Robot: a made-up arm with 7 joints.
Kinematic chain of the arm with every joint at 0, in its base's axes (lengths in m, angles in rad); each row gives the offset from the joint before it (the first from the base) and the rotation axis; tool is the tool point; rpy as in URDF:
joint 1: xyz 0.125 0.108 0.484 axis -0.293 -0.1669 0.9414
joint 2: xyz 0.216 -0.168 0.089 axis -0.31 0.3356 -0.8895
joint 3: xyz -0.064 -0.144 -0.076 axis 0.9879 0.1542 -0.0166
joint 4: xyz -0.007 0.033 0 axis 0.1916 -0.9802 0.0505
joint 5: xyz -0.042 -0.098 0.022 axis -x
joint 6: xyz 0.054 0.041 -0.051 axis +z
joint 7: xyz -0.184 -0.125 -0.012 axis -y
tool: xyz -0.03 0.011 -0.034 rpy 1.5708 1.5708 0
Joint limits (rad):
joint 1: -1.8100..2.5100
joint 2: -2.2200..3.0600
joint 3: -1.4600..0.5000
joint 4: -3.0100..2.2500
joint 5: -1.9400..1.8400
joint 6: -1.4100..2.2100
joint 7: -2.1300..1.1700
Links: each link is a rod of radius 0.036 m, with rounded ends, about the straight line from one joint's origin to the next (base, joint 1, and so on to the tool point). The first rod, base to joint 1, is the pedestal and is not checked.
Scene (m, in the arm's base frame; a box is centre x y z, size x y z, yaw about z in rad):
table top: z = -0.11
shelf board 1: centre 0.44 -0.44 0.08 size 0.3 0.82 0.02 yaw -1
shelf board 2: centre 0.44 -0.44 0.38 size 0.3 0.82 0.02 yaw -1
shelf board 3: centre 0.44 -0.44 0.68 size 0.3 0.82 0.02 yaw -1
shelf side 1: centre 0.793 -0.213 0.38 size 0.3 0.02 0.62 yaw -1
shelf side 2: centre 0.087 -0.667 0.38 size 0.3 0.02 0.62 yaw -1
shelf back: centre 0.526 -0.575 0.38 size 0.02 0.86 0.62 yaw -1
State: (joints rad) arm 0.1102 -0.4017 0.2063 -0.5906 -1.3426 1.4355 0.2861
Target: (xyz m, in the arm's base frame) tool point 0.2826 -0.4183 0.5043
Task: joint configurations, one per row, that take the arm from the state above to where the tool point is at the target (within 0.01 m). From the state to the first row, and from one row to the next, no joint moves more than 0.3 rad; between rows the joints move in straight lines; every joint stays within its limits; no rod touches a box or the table.
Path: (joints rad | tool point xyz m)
1: 0.1606 -0.2159 0.2106 -0.7041 -1.3674 1.3866 0.3021 | 0.3139 -0.1749 0.3161
2: 0.2110 -0.0302 0.2148 -0.8176 -1.3921 1.3377 0.3181 | 0.2620 -0.1805 0.3477
3: 0.2883 0.0926 -0.0126 -0.8895 -1.2413 1.1468 0.2549 | 0.2242 -0.2464 0.4066
4: 0.3656 0.2154 -0.2400 -0.9613 -1.0904 0.9559 0.1918 | 0.1875 -0.2701 0.5043
5: 0.2647 0.0662 -0.3270 -0.9322 -0.8229 1.0489 0.1437 | 0.2296 -0.3545 0.4998
6: 0.1638 -0.0831 -0.4140 -0.9030 -0.5554 1.1419 0.0956 | 0.2826 -0.4183 0.5043

